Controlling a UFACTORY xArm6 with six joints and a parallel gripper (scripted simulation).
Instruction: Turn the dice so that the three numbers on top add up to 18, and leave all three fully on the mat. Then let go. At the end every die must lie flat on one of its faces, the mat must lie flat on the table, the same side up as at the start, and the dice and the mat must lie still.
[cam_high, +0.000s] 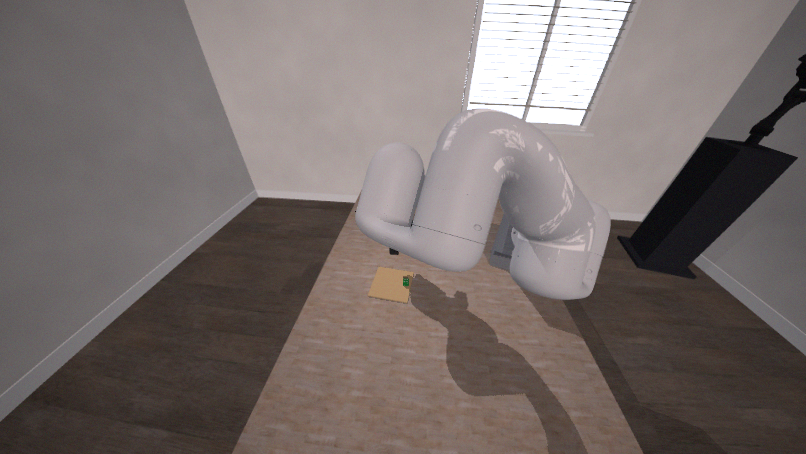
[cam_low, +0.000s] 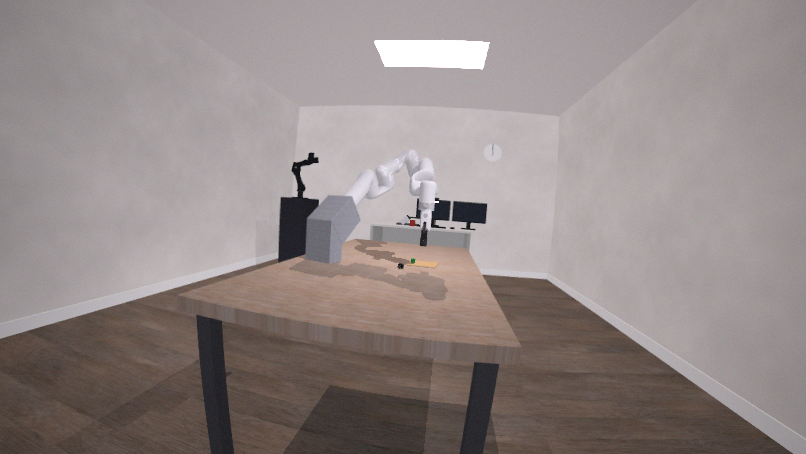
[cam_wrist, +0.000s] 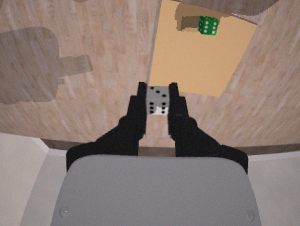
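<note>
The mat is 120 mm below my hand, 60 mm to the left of it and 10 mm behind it. The rest, counted from my hand: black die: 110 mm below, 100 mm to the right, 70 mm behind; then white die: 10 mm below; then green die: 110 mm below, 60 mm behind, 50 mm to the left.
</note>
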